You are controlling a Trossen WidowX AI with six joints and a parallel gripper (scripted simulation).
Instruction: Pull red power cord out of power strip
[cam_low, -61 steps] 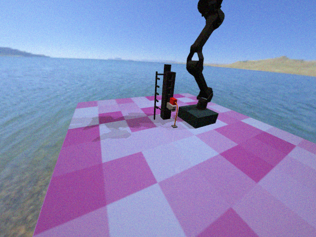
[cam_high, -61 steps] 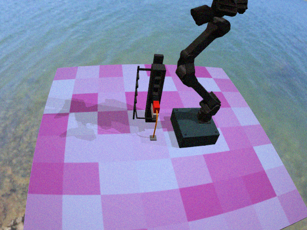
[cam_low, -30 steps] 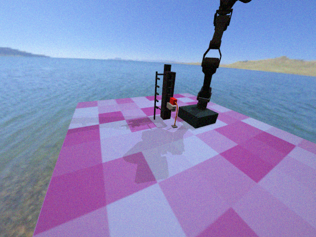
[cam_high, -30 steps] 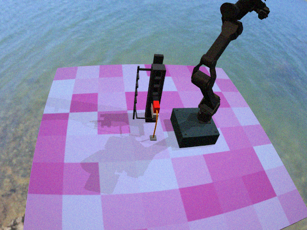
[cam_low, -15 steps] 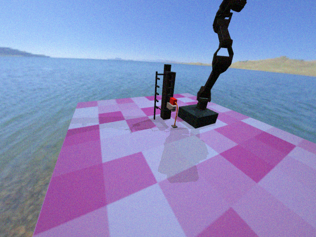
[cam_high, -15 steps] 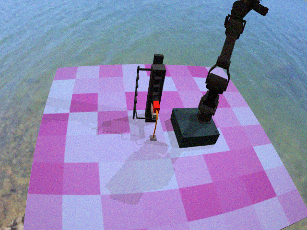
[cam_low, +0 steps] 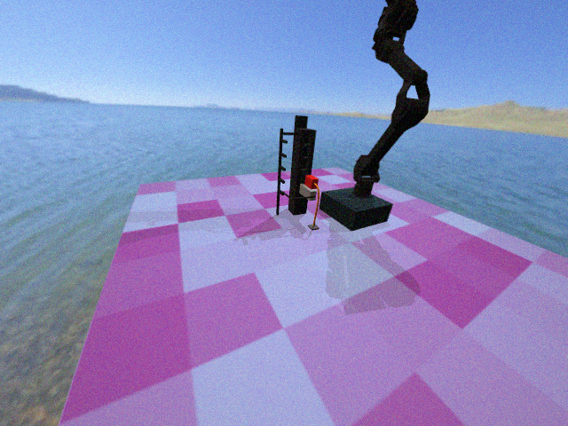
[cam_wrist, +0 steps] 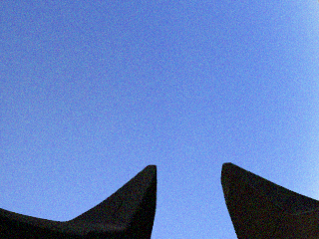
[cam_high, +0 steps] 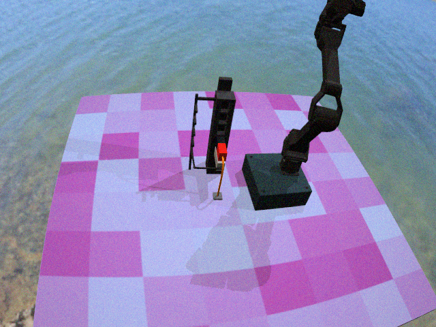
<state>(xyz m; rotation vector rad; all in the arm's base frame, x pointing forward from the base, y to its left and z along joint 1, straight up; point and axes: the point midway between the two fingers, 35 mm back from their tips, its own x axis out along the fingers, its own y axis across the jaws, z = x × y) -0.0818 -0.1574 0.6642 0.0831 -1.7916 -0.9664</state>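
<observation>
Now: the red plug 360 mm ahead of my gripper tip, 170 mm to the left of it and 600 mm below it.
</observation>
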